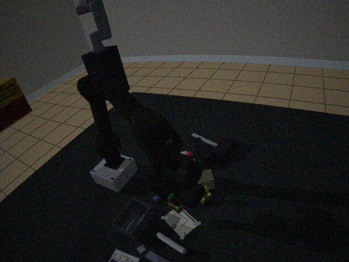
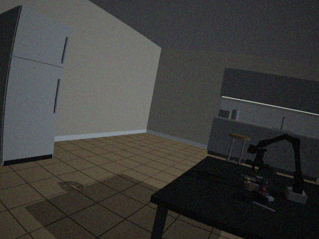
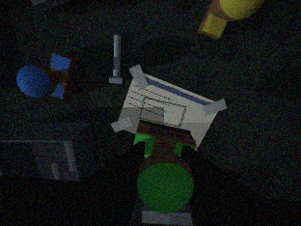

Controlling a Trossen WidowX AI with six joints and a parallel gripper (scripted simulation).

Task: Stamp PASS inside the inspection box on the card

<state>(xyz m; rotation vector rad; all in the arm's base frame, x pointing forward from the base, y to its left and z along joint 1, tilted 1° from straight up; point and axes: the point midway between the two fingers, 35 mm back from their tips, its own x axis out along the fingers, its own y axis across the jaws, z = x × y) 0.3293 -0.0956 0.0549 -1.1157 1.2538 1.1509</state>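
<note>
My gripper tip is now 150 mm to the right of the tan block, 60 mm above it and 20 mm short of it. Also, from my gripper tip: green-knobbed PASS stamp (right at my gripper tip); then white cylinder (80 mm to the right, 70 mm below, 10 mm behind); then white card (80 mm below, 10 mm to the right, 10 mm ahead).
</note>
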